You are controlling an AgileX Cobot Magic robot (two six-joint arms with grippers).
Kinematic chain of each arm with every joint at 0, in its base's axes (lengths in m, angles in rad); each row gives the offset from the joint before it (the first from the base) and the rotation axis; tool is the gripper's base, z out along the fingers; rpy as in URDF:
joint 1: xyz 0 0 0.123 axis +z
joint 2: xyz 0 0 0 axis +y
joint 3: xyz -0.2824 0 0.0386 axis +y
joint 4: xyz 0.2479 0 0.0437 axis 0.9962 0 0.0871
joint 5: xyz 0 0 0 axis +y
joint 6: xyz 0.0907 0 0.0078 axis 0.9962 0 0.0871
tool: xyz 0 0 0 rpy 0 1.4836 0
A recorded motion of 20 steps. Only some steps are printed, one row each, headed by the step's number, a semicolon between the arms.
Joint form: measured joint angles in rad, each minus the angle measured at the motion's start. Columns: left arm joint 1, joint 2, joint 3, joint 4, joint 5, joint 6; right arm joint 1, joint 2, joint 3, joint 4, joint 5, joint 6.
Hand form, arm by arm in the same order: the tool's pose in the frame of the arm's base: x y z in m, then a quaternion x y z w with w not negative. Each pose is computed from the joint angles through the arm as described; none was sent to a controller.
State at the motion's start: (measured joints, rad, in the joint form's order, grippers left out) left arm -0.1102 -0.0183 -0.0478 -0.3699 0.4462 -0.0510; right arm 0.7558 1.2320 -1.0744 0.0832 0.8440 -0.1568
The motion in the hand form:
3: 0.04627 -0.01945 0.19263 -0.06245 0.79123 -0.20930 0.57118; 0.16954 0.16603 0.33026 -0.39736 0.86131 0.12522 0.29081
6: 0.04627 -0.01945 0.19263 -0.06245 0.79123 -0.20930 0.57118; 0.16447 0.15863 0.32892 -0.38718 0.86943 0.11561 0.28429
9: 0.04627 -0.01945 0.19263 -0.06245 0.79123 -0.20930 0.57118; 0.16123 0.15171 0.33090 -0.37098 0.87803 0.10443 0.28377
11: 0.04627 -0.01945 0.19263 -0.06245 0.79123 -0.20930 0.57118; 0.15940 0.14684 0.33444 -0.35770 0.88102 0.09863 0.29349
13: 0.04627 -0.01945 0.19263 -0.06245 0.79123 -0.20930 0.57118; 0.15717 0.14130 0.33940 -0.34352 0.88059 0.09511 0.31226
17: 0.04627 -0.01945 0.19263 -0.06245 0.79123 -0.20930 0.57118; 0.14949 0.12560 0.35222 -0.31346 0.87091 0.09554 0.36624
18: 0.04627 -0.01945 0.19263 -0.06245 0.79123 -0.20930 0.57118; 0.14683 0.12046 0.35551 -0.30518 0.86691 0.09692 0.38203
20: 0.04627 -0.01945 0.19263 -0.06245 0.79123 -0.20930 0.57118; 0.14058 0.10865 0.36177 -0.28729 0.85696 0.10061 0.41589
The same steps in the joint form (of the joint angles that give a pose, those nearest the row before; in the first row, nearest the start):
3: 0.0000 0.0000 0.0000 0.0000 0.0000 0.0000; 0.0000 -0.0410 0.0438 -0.0172 0.0119 0.0214
6: 0.0000 0.0000 0.0000 0.0000 0.0000 0.0000; 0.0000 -0.0676 0.0638 -0.0458 0.0373 0.0602
9: 0.0000 0.0000 0.0000 0.0000 0.0000 0.0000; 0.0000 -0.0908 0.0698 -0.0857 0.0631 0.1140
11: 0.0000 0.0000 0.0000 0.0000 0.0000 0.0000; 0.0000 -0.1111 0.0723 -0.1174 0.0664 0.1534
13: 0.0000 0.0000 0.0000 0.0000 0.0000 0.0000; -0.0001 -0.1388 0.0779 -0.1526 0.0554 0.1931
17: 0.0000 0.0000 0.0000 0.0000 0.0000 0.0000; -0.0096 -0.2213 0.1007 -0.2184 0.0105 0.2598
18: 0.0000 0.0000 0.0000 0.0000 0.0000 0.0000; -0.0157 -0.2477 0.1099 -0.2323 -0.0046 0.2728
20: 0.0000 0.0000 0.0000 0.0000 0.0000 0.0000; -0.0343 -0.3074 0.1330 -0.2559 -0.0396 0.2934

